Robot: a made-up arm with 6 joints.
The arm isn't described. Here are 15 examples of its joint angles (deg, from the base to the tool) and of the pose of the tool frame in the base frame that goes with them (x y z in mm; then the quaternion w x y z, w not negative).
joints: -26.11 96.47 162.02 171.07 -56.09 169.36
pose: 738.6 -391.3 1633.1 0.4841 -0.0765 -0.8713 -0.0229
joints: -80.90 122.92 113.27 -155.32 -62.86 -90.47
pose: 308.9 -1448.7 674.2 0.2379 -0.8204 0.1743 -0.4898
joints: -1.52 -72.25 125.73 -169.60 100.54 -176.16
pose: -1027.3 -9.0 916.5 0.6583 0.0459 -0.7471 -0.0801
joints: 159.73 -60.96 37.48 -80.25 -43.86 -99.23
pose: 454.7 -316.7 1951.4 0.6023 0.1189 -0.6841 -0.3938
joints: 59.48 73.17 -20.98 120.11 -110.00 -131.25
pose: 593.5 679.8 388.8 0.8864 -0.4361 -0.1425 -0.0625
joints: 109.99 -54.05 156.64 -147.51 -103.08 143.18
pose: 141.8 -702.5 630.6 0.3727 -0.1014 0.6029 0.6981
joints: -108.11 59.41 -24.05 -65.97 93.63 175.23
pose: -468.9 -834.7 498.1 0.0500 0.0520 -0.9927 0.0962
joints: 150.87 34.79 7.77 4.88 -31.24 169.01
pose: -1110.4 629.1 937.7 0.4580 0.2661 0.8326 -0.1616
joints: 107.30 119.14 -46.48 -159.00 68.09 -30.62
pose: 88.0 -54.2 449.8 0.8488 -0.1550 -0.3784 -0.3352
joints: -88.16 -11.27 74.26 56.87 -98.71 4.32
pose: -165.3 -122.8 2079.3 0.2994 0.0716 0.0960 -0.9466
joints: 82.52 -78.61 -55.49 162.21 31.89 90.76
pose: 19.2 399.7 1310.1 0.4561 0.5250 0.5988 0.3972
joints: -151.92 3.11 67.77 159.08 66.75 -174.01
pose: -496.9 -341.1 2099.7 0.4004 0.0146 -0.0203 -0.9160
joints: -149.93 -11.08 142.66 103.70 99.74 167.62
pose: 574.0 106.3 1661.0 0.7035 -0.3669 0.2036 -0.5736
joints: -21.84 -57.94 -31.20 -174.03 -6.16 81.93
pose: 393.6 -155.3 1677.4 0.6938 0.6407 -0.3196 0.0774
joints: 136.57 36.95 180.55 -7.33 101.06 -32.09
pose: 148.8 -105.7 1458.3 0.4331 -0.7135 0.3813 0.3973
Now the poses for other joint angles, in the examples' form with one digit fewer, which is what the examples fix.
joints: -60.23 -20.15 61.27 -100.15 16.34 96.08
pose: -43 -39 2289 0.618 -0.214 -0.604 -0.455
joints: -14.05 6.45 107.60 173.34 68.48 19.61
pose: 174 -21 2197 0.192 0.939 -0.106 0.265
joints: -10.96 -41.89 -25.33 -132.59 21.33 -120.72
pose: 594 -171 1590 0.595 -0.770 0.172 -0.152
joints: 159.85 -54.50 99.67 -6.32 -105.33 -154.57
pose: 772 -306 1549 0.365 -0.203 -0.857 -0.303
